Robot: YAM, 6 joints.
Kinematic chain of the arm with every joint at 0, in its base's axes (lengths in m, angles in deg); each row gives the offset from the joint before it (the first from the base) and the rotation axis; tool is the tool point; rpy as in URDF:
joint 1: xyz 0 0 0.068 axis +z
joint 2: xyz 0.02 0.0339 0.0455 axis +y
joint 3: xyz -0.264 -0.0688 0 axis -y
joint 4: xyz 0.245 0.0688 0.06 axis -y
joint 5: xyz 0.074 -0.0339 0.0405 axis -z
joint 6: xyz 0.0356 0 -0.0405 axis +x
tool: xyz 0 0 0 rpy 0 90 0
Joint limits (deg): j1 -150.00..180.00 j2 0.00..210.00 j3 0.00..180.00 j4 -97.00..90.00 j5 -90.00..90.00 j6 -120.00..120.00
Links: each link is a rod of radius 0.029 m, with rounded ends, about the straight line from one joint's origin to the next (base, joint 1, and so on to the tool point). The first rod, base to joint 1, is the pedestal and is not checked.
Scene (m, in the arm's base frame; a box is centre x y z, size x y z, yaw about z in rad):
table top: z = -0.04
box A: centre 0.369 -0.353 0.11 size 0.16 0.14 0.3 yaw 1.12
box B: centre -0.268 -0.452 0 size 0.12 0.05 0.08 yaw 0.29
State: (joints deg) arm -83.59 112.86 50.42 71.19 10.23 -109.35
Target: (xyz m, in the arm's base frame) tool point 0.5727 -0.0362 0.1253
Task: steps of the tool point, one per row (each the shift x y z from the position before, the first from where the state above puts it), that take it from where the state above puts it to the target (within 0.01 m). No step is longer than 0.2 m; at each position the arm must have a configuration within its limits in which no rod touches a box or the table.
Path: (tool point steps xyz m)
1: 0.0349 -0.0031 0.1033
2: 0.0268 0.0301 0.1070
3: 0.0108 0.0612 0.1011
4: -0.0116 0.0862 0.0856
5: 0.1082 -0.0540 -0.0539
6: 0.1222 -0.0063 -0.0764
7: 0.1146 0.0438 -0.0956
8: 0.0865 0.0867 -0.1102
9: 0.0423 0.1143 -0.1195

